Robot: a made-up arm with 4 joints. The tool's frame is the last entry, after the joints.
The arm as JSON. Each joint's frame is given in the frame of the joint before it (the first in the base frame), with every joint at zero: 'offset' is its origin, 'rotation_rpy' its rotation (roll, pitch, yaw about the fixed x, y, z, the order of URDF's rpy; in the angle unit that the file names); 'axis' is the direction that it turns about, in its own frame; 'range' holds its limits. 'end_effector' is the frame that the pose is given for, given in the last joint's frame.
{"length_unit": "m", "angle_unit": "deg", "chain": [
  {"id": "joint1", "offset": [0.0, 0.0, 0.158], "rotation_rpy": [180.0, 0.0, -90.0], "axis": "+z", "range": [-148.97, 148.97]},
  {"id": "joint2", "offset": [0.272, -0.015, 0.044], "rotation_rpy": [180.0, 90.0, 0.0], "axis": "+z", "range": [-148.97, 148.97]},
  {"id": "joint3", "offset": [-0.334, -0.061, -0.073], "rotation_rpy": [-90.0, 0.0, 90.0], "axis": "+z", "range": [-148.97, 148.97]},
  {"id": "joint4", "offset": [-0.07, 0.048, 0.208], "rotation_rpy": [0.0, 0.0, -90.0], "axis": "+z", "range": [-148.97, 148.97]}
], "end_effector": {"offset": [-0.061, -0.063, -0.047], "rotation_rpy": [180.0, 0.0, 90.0]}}
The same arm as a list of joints. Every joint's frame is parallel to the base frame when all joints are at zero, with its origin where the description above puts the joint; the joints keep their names.
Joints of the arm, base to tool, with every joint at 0 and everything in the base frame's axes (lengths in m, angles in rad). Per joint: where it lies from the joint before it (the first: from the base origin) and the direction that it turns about. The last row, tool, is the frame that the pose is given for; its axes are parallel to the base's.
joint1: axis -z offset 0 0 0.158
joint2: axis +y offset 0.015 -0.272 -0.044
joint3: axis -z offset -0.061 -0.073 -0.334
joint4: axis -z offset -0.07 -0.048 -0.208
tool: offset -0.063 -0.061 0.047
Joint limits (rad, base to tool): -2.6..2.6 -2.6..2.6 -2.6..2.6 -2.6..2.6

